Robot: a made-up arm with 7 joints. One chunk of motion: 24 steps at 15 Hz.
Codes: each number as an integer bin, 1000 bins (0 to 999) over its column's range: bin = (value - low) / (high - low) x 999, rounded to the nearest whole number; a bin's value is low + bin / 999 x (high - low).
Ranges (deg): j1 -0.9..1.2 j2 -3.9..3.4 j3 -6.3..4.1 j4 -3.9..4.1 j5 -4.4..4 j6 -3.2..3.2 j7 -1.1..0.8
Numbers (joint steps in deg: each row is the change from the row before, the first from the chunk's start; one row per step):
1: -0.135 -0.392 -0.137 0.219 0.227 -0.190 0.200
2: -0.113 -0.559 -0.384 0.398 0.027 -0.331 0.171
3: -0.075 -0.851 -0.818 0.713 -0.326 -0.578 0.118
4: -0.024 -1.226 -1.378 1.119 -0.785 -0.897 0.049
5: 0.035 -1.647 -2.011 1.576 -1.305 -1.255 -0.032
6: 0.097 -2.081 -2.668 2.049 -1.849 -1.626 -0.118
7: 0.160 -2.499 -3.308 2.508 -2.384 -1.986 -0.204
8: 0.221 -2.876 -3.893 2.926 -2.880 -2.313 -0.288
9: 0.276 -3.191 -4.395 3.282 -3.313 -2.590 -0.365
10: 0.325 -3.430 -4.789 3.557 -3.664 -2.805 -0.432
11: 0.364 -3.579 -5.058 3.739 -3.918 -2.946 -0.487
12: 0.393 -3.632 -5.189 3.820 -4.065 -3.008 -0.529
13: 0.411 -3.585 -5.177 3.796 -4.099 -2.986 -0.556
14: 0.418 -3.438 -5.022 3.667 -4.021 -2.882 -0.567
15: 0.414 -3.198 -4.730 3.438 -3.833 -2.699 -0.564
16: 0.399 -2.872 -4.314 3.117 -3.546 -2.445 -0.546
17: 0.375 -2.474 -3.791 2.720 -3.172 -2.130 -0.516
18: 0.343 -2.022 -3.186 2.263 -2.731 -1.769 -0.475
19: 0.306 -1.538 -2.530 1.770 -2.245 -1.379 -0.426
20: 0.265 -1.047 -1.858 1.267 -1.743 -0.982 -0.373
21: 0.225 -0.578 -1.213 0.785 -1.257 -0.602 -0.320
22: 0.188 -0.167 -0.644 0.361 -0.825 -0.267 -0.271
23: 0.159 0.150 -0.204 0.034 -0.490 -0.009 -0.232
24: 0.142 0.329 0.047 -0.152 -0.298 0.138 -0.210
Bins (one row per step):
1: 364 480 592 514 550 470 684
2: 374 457 568 537 526 448 668
3: 392 417 527 576 485 409 640
4: 417 366 473 627 430 359 604
5: 445 308 412 684 368 304 562
6: 474 249 349 743 303 246 516
7: 504 192 287 800 240 189 471
8: 533 140 231 852 181 138 427
9: 559 97 183 897 129 95 386
10: 583 64 145 931 88 62 351
11: 601 44 119 954 57 40 322
12: 615 37 107 964 40 30 300
13: 624 43 108 961 36 33 286
14: 627 63 123 945 45 50 280
15: 625 96 151 916 67 78 282
16: 618 141 191 876 102 118 291
17: 607 195 241 827 146 167 307
18: 591 257 299 770 198 223 329
19: 574 323 362 708 256 284 354
20: 554 390 427 645 316 346 382
21: 535 455 489 585 374 406 410
22: 518 511 543 532 425 458 436
23: 504 554 586 491 465 498 456
24: 496 579 610 468 488 521 468

